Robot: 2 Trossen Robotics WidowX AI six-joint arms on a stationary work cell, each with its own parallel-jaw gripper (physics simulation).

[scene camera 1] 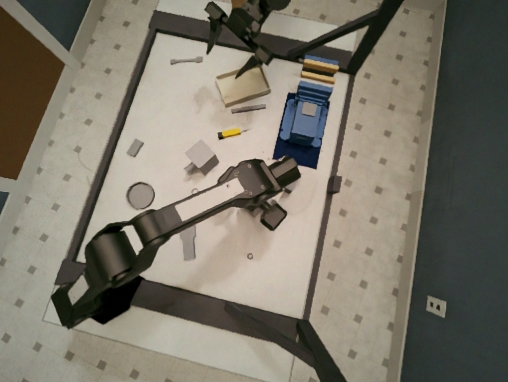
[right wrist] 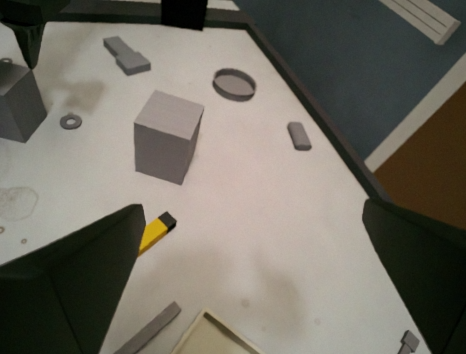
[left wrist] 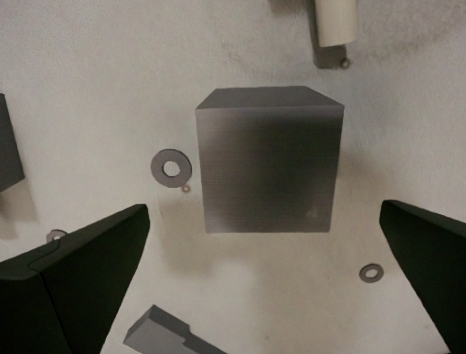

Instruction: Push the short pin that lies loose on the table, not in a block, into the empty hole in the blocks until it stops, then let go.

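Places are measured from the left arm's base along level axes (x ahead, y left, z up), in centimetres.
Pixels of known places: left gripper, fingertip midpoint: (left wrist: 263, 213); right gripper, fingertip midpoint: (scene camera 1: 221, 66) (right wrist: 254, 211); left arm's base, origin of the base link: (scene camera 1: 96, 297).
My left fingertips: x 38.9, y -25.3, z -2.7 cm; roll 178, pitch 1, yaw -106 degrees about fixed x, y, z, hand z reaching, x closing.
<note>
Ahead of a thing's pixels: the offset from my left fingertips to its top centre. "pt": to the spot under its first point.
A grey metal block @(dx +0.6, dy -0.5, dz -1.8 cm) (left wrist: 267, 167) (right wrist: 17, 105) stands on the table, centred beyond my left fingertips in the left wrist view. A second grey block @(dx +7.0, dy +20.1, dz -0.8 cm) (scene camera 1: 201, 154) (right wrist: 167, 137) stands apart from it; a small grey piece @(dx +3.4, dy +21.6, dz -3.1 cm) (scene camera 1: 191, 167) shows at its lower-left side. No hole shows in the visible faces. A pale cylinder @(pt dx +5.6, dy -5.7, dz -6.3 cm) (left wrist: 336, 22) enters the top of the left wrist view; I cannot tell if it is the short pin. My left gripper (scene camera 1: 252, 197) (left wrist: 263, 213) is open and empty above the first block. My right gripper (scene camera 1: 224, 64) (right wrist: 254, 211) is open and empty near the tray.
A blue vise-like object @(pt dx +28.8, dy -5.1, dz -1.3 cm) (scene camera 1: 306, 125), shallow tray @(dx +37.2, dy +20.6, dz -7.1 cm) (scene camera 1: 256, 84), grey bar @(dx +30.1, dy +15.2, dz -8.6 cm) (scene camera 1: 248, 108) (right wrist: 150, 330), yellow-handled tool @(dx +20.2, dy +15.7, dz -8.0 cm) (scene camera 1: 230, 133) (right wrist: 154, 232), round dish @(dx -11.9, dy +33.9, dz -8.1 cm) (scene camera 1: 140, 195) (right wrist: 234, 86), rounded grey piece @(dx +1.4, dy +43.6, dz -8.2 cm) (scene camera 1: 135, 147) (right wrist: 300, 136), stepped bar @(dx -18.3, dy +13.2, dz -8.2 cm) (scene camera 1: 189, 242) (right wrist: 131, 61) and washers (scene camera 1: 250, 256) (left wrist: 158, 168) lie around.
</note>
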